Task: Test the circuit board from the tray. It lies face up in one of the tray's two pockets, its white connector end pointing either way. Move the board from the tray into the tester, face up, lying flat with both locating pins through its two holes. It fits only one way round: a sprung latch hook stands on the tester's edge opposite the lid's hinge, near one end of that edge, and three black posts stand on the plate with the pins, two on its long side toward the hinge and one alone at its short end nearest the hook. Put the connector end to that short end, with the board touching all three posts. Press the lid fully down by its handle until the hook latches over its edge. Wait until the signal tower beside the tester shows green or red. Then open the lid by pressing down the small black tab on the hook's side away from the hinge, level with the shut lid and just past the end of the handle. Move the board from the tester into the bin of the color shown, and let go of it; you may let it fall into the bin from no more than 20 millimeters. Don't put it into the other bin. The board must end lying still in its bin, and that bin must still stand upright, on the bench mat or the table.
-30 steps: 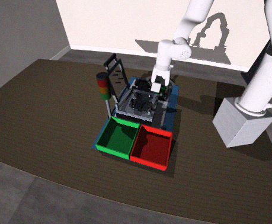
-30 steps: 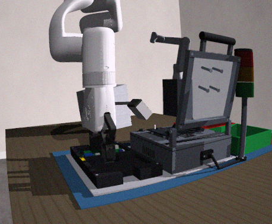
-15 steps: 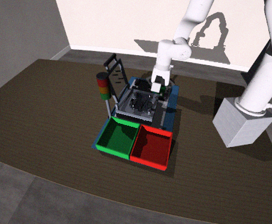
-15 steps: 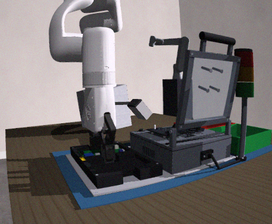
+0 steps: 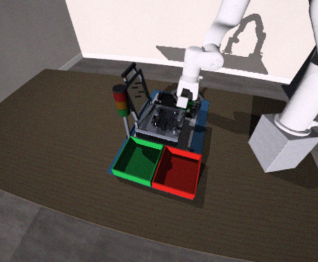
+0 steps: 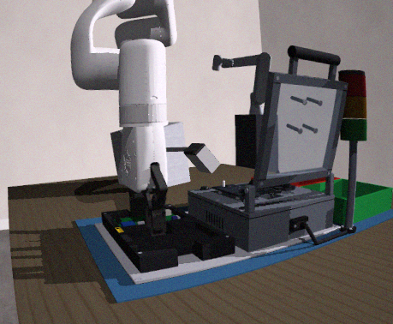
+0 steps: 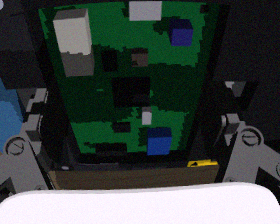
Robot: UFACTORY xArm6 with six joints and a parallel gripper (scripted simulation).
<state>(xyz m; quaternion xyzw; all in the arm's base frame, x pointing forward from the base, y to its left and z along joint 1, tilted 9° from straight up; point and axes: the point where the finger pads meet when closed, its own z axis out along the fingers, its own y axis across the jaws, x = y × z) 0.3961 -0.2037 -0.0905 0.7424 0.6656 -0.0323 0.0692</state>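
Right now the green circuit board is right at my hand. Round my hand: clear lid: 200 mm ahead, 160 mm above, 150 mm to the left; plate: 170 mm to the left, 80 mm ahead, 50 mm above; red bin: 370 mm to the left, 10 mm below.
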